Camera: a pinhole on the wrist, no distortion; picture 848 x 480 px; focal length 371.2 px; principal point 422.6 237.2 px. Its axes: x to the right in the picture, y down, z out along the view. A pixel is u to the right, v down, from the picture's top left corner.
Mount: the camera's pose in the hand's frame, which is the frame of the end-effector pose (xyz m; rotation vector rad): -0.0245 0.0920 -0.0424 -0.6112 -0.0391 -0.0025
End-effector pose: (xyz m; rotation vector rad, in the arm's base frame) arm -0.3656 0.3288 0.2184 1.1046 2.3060 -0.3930
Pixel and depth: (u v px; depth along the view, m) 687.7 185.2 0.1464
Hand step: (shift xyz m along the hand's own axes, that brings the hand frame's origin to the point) 0.0744 0.1602 0.0931
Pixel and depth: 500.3 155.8 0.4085
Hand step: 0.0450 0.2538 0.3464
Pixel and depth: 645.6 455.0 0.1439
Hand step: 0.0579 0.2445 0.0301
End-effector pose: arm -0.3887 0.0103 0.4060 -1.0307 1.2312 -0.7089
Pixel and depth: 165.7 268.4 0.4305
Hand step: -0.3372 0.3659 0.2779
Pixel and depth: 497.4 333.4 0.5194
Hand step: 0.0633 0.5012 0.3093
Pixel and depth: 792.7 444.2 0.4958
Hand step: 0.4555 0.6075 0.2232
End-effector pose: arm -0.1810 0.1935 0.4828 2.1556 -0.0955 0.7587
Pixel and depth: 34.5 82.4 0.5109
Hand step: -0.5796 0.2057 0.4779
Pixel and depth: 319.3 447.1 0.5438
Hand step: -0.1910 0.6544 0.2205
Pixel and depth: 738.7 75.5 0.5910
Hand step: 0.4536 0.2249 0.6077
